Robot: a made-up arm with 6 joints. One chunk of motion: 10 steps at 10 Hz.
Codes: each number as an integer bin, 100 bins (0 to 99) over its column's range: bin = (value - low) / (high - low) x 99, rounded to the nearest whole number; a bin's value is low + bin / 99 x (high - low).
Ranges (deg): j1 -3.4..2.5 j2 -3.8..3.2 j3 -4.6..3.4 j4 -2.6..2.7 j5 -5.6..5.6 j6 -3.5..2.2
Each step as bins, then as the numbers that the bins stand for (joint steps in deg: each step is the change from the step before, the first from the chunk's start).
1 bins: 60 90 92 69 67 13
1 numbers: 0.176 2.564 2.834 1.094 1.980 -2.752
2 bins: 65 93 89 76 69 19
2 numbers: 0.474 2.776 2.592 1.469 2.206 -2.406
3 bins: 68 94 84 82 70 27
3 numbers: 0.653 2.846 2.188 1.790 2.319 -1.945
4 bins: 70 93 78 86 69 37
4 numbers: 0.772 2.776 1.703 2.004 2.206 -1.370
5 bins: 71 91 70 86 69 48
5 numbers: 0.831 2.634 1.057 2.004 2.206 -0.736
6 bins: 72 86 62 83 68 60
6 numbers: 0.891 2.281 0.410 1.843 2.093 -0.045
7 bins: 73 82 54 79 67 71
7 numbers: 0.951 1.998 -0.236 1.629 1.980 0.588
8 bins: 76 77 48 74 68 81
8 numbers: 1.129 1.644 -0.721 1.362 2.093 1.164
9 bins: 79 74 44 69 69 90
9 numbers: 1.308 1.432 -1.044 1.094 2.206 1.682
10 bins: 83 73 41 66 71 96
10 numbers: 1.546 1.362 -1.287 0.933 2.432 2.027
